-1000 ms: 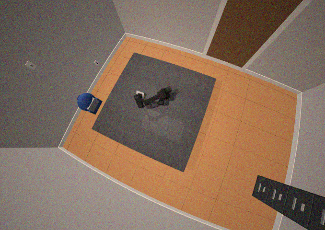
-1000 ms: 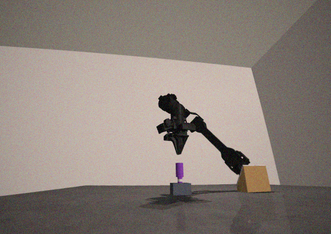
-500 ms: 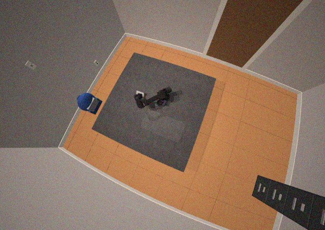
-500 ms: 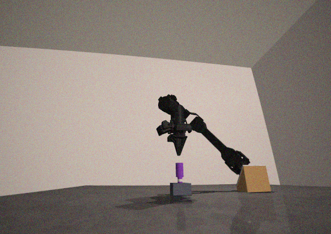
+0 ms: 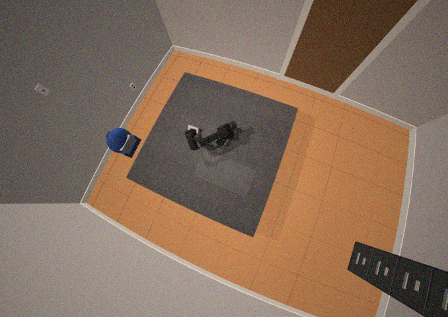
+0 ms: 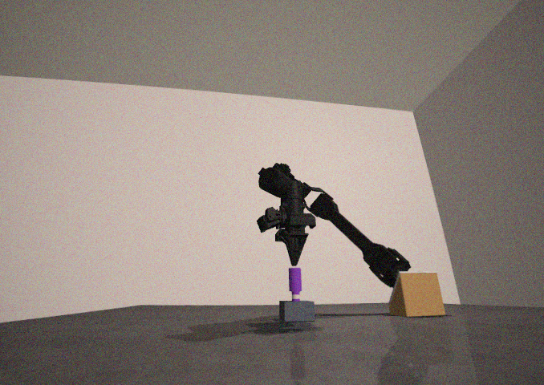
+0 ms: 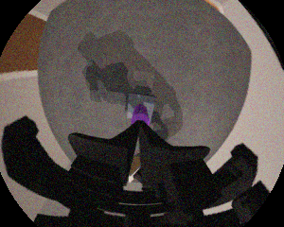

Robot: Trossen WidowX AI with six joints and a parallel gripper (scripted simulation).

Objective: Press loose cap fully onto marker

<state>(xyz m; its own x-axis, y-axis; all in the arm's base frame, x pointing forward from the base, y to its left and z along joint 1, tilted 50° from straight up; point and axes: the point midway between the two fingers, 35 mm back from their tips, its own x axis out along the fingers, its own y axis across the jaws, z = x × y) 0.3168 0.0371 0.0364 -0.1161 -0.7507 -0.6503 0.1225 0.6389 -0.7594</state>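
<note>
Now: the purple cap 30 mm below my gripper tip. Round my gripper tip: dark grey holder block 100 mm below.
</note>
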